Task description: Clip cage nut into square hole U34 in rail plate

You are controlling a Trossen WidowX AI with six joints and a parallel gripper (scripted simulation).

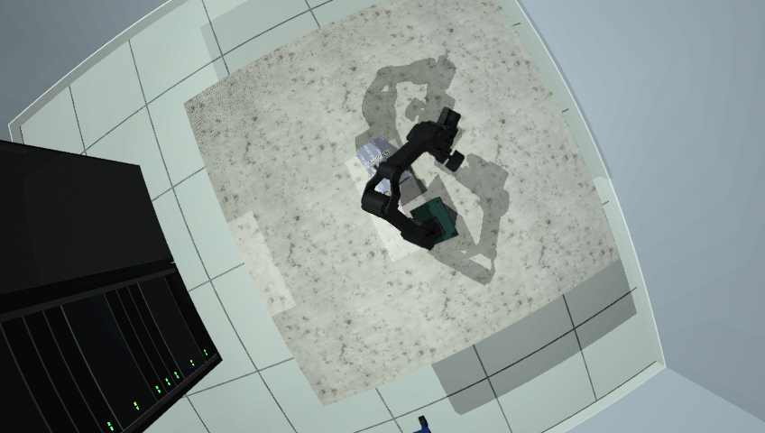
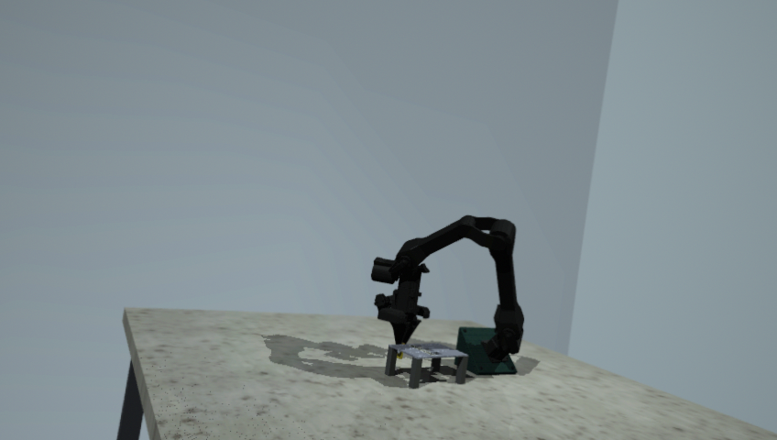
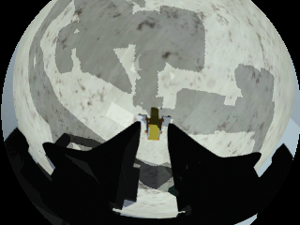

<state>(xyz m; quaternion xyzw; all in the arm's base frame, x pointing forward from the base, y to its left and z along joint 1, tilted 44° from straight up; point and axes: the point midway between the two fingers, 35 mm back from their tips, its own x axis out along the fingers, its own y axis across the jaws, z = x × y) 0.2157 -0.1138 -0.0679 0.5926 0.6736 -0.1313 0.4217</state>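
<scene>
The cage nut lies 10 mm below my gripper tip.
</scene>
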